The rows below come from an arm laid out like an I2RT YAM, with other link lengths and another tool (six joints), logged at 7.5 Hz.
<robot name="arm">
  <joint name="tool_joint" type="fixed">
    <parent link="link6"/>
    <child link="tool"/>
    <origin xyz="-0.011 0.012 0.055" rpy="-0.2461 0 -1.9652"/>
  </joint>
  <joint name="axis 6" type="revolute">
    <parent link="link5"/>
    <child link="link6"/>
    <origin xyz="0.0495 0 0.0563" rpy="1.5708 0 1.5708"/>
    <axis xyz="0 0 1"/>
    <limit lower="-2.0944" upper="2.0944"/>
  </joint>
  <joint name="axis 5" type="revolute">
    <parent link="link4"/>
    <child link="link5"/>
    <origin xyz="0.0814 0.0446 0.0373" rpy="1.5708 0 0"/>
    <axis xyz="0 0 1"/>
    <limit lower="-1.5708" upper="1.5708"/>
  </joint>
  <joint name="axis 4" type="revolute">
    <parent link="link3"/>
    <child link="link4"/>
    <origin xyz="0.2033 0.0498 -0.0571"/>
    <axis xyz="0 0 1"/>
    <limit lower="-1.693" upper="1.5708"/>
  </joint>
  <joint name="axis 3" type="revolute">
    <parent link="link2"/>
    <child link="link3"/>
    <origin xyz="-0.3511 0 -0.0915" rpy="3.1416 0 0"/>
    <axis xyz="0 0 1"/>
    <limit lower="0" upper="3.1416"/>
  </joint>
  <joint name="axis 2" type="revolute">
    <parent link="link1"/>
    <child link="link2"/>
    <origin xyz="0.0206 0.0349 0.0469" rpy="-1.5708 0 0"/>
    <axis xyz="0 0 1"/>
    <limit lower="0" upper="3.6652"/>
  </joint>
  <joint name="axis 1" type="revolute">
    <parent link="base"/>
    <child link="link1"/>
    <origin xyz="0 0 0.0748"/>
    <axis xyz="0 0 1"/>
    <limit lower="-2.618" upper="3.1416"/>
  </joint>
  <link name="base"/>
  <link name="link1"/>
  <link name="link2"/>
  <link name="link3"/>
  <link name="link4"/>
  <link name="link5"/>
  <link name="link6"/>
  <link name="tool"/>
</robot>
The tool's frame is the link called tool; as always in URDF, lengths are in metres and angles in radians.
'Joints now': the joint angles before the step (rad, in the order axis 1, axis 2, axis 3, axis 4, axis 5, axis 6). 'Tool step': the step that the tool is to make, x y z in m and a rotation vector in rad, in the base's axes. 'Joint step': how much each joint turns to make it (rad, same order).
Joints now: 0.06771, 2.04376, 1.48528, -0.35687, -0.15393, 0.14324
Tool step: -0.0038, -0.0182, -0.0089, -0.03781, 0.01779, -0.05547
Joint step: -0.02824, 0.00026, -0.03037, 0.01080, 0.04578, -0.00038
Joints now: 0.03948, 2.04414, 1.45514, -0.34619, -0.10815, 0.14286
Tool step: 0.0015, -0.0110, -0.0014, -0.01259, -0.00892, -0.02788
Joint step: -0.02022, 0.00164, -0.00662, 0.01666, 0.01488, -0.00153
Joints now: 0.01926, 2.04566, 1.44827, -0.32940, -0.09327, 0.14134
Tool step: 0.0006, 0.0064, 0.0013, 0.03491, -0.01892, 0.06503
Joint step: -0.00029, 0.00008, -0.00628, 0.02200, -0.06709, -0.03121
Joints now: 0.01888, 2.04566, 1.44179, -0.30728, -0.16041, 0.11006
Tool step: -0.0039, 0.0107, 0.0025, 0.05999, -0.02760, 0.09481
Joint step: 0.00164, -0.00994, -0.02785, 0.03892, -0.10446, -0.03692
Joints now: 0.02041, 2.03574, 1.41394, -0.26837, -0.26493, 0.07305
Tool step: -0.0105, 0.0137, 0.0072, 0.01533, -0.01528, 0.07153
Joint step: 0.02208, -0.03169, -0.02844, 0.00399, -0.04276, -0.03016
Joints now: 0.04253, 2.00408, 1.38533, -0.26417, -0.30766, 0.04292
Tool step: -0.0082, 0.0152, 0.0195, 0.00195, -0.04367, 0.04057
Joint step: 0.03383, -0.05061, -0.00839, -0.00029, -0.00390, -0.00582
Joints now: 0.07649, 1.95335, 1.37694, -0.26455, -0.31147, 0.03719
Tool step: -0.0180, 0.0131, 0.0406, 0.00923, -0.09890, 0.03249
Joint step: 0.03343, -0.10837, -0.02058, 0.01175, 0.00065, 0.00067
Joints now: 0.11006, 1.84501, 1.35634, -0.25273, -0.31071, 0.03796
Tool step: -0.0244, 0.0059, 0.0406, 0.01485, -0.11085, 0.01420
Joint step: 0.02185, -0.12261, -0.03659, 0.02768, 0.00504, 0.00616
